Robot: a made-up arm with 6 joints.
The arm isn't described. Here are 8 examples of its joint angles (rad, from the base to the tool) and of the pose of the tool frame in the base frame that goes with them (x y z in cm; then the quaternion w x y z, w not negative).
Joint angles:
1: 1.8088 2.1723 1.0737 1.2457 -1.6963 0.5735
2: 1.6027 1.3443 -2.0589 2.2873 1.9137 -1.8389
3: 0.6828 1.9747 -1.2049 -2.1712 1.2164 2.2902
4: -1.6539 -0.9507 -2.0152 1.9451 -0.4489 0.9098
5: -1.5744 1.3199 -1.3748 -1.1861 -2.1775 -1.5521
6: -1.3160 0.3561 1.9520 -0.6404 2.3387 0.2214
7: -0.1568 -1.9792 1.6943 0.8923 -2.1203 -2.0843
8: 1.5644 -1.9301 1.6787 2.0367 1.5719 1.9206
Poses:
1: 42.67 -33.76 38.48 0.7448 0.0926 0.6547 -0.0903
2: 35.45 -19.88 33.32 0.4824 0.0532 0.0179 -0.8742
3: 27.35 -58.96 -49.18 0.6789 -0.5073 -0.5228 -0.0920
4: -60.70 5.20 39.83 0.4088 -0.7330 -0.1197 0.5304
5: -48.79 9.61 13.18 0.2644 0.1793 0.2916 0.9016
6: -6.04 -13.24 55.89 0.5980 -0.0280 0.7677 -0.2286
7: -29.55 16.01 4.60 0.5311 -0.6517 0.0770 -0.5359
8: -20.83 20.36 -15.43 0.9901 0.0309 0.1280 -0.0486
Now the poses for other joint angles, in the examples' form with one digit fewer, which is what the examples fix.
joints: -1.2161 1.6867 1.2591 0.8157 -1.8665 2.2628
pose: -75.0 1.7 11.8 0.940 0.100 0.065 -0.321
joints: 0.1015 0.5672 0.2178 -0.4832 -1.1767 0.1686
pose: -32.7 -0.7 0.4 0.684 -0.400 -0.006 0.610
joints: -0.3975 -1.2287 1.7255 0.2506 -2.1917 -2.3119
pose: -39.6 9.7 0.4 0.538 -0.760 -0.017 -0.364
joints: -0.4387 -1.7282 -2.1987 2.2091 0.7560 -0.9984
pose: -7.7 11.5 -29.5 0.191 -0.457 -0.862 0.108
